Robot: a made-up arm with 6 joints. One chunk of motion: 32 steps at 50 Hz.
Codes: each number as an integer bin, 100 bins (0 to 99) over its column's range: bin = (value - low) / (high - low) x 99, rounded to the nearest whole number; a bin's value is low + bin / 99 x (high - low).
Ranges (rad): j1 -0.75..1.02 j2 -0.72..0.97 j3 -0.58..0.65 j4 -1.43..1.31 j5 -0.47..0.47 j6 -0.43..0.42
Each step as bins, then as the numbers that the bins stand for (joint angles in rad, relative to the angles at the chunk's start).
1 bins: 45 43 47 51 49 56
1 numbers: 0.0545 0.0140 0.0039 -0.0185 -0.0047 0.0508
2 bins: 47 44 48 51 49 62
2 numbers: 0.0903 0.0311 0.0164 -0.0185 -0.0047 0.1023
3 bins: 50 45 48 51 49 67
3 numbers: 0.1439 0.0482 0.0164 -0.0185 -0.0047 0.1453
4 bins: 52 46 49 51 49 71
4 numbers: 0.1797 0.0653 0.0288 -0.0185 -0.0047 0.1796
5 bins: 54 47 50 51 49 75
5 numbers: 0.2155 0.0823 0.0412 -0.0185 -0.0047 0.2139
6 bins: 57 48 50 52 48 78
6 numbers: 0.2691 0.0994 0.0412 0.0092 -0.0142 0.2397
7 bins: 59 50 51 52 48 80
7 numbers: 0.3048 0.1335 0.0536 0.0092 -0.0142 0.2569
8 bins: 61 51 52 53 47 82
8 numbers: 0.3406 0.1506 0.0661 0.0369 -0.0237 0.2740
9 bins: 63 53 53 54 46 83
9 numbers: 0.3764 0.1847 0.0785 0.0645 -0.0332 0.2826
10 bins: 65 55 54 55 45 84
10 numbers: 0.4121 0.2189 0.0909 0.0922 -0.0427 0.2912
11 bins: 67 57 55 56 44 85
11 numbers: 0.4479 0.2530 0.1033 0.1199 -0.0522 0.2998
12 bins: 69 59 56 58 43 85
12 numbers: 0.4836 0.2872 0.1158 0.1753 -0.0617 0.2998
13 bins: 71 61 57 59 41 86
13 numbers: 0.5194 0.3213 0.1282 0.2029 -0.0807 0.3084
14 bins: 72 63 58 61 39 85
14 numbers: 0.5373 0.3555 0.1406 0.2583 -0.0997 0.2998
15 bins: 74 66 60 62 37 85
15 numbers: 0.5730 0.4067 0.1655 0.2860 -0.1187 0.2998
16 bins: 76 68 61 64 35 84
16 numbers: 0.6088 0.4408 0.1779 0.3413 -0.1377 0.2912
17 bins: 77 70 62 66 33 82
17 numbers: 0.6267 0.4749 0.1903 0.3967 -0.1567 0.2740
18 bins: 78 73 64 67 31 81
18 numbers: 0.6445 0.5262 0.2152 0.4243 -0.1757 0.2655
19 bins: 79 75 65 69 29 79
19 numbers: 0.6624 0.5603 0.2276 0.4797 -0.1946 0.2483
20 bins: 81 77 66 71 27 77
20 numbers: 0.6982 0.5944 0.2400 0.5351 -0.2136 0.2311
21 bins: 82 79 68 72 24 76
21 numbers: 0.7161 0.6286 0.2648 0.5627 -0.2421 0.2225
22 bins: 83 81 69 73 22 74
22 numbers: 0.7339 0.6627 0.2773 0.5904 -0.2611 0.2054
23 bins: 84 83 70 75 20 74
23 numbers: 0.7518 0.6969 0.2897 0.6458 -0.2801 0.2054
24 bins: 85 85 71 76 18 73
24 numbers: 0.7697 0.7310 0.3021 0.6734 -0.2991 0.1968
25 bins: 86 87 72 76 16 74
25 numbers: 0.7876 0.7652 0.3145 0.6734 -0.3181 0.2054
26 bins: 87 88 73 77 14 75
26 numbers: 0.8055 0.7822 0.3270 0.7011 -0.3371 0.2139
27 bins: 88 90 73 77 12 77
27 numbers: 0.8233 0.8164 0.3270 0.7011 -0.3561 0.2311
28 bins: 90 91 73 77 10 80
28 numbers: 0.8591 0.8334 0.3270 0.7011 -0.3751 0.2569
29 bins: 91 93 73 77 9 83
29 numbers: 0.8770 0.8676 0.3270 0.7011 -0.3845 0.2826
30 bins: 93 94 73 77 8 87
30 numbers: 0.9127 0.8846 0.3270 0.7011 -0.3940 0.3170
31 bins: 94 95 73 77 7 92
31 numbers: 0.9306 0.9017 0.3270 0.7011 -0.4035 0.3599
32 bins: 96 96 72 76 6 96
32 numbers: 0.9664 0.9188 0.3145 0.6734 -0.4130 0.3942
